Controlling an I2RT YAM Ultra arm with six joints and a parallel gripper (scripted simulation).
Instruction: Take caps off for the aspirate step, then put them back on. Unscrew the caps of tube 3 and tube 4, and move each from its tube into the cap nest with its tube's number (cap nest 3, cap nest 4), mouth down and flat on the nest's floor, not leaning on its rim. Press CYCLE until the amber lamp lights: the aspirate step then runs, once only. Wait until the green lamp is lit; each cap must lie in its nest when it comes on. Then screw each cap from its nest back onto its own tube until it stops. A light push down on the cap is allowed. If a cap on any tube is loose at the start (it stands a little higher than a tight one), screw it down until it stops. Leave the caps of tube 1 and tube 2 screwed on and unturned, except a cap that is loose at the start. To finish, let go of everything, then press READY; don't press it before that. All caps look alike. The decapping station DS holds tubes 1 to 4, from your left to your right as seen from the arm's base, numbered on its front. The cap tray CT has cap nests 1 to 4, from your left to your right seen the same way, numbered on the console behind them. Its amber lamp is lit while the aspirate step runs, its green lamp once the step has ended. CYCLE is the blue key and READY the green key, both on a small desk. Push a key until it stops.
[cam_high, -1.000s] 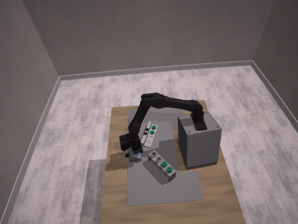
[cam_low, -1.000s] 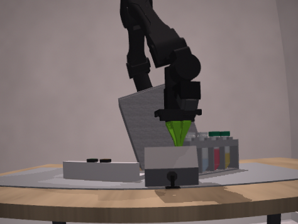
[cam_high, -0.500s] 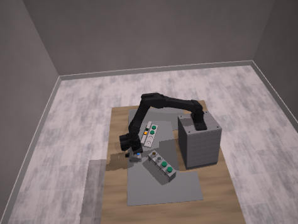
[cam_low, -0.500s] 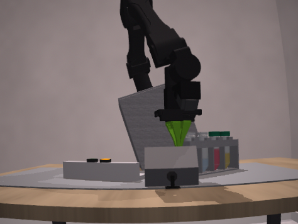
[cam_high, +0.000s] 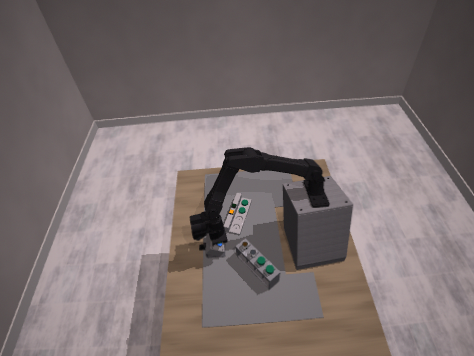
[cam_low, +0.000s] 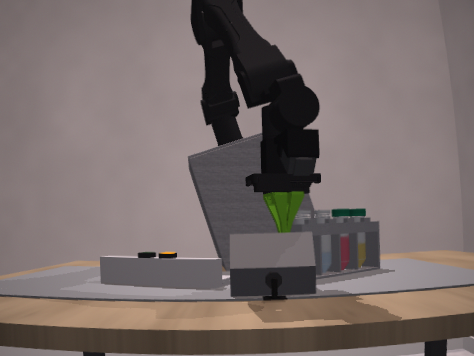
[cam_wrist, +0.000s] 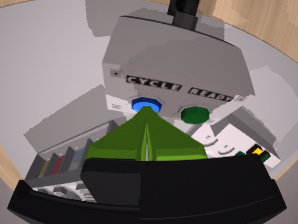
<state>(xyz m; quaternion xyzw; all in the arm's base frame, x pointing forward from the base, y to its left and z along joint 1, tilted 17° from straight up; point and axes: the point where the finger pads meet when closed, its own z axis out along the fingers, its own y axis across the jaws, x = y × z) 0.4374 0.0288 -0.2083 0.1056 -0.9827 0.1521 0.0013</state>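
Now: the blue cycle key 1 cm below my hand. The rest, counted from my hand: green ready key (4 cm to the right, 1 cm below).
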